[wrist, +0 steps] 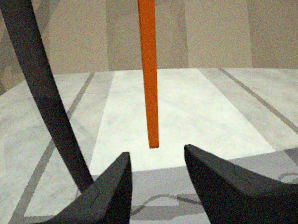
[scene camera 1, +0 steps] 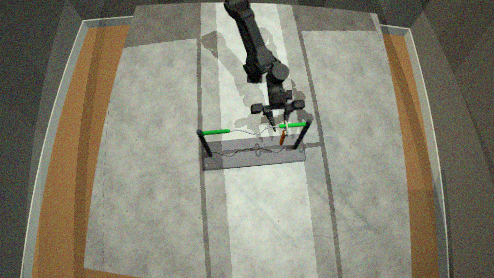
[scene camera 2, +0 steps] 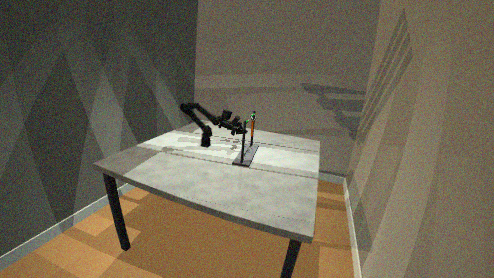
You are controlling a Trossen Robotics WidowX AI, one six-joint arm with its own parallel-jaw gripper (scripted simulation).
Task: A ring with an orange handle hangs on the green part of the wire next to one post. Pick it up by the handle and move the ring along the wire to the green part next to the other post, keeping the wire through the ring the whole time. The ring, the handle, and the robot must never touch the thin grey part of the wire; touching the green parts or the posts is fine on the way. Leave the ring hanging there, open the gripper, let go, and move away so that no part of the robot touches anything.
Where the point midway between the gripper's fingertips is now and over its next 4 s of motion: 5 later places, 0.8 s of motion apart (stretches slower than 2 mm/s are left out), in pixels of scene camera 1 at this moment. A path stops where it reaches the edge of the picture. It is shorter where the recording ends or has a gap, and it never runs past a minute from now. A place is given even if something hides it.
My gripper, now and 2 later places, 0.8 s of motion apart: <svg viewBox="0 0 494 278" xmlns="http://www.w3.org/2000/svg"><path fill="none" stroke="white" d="M280 131L279 127L277 116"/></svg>
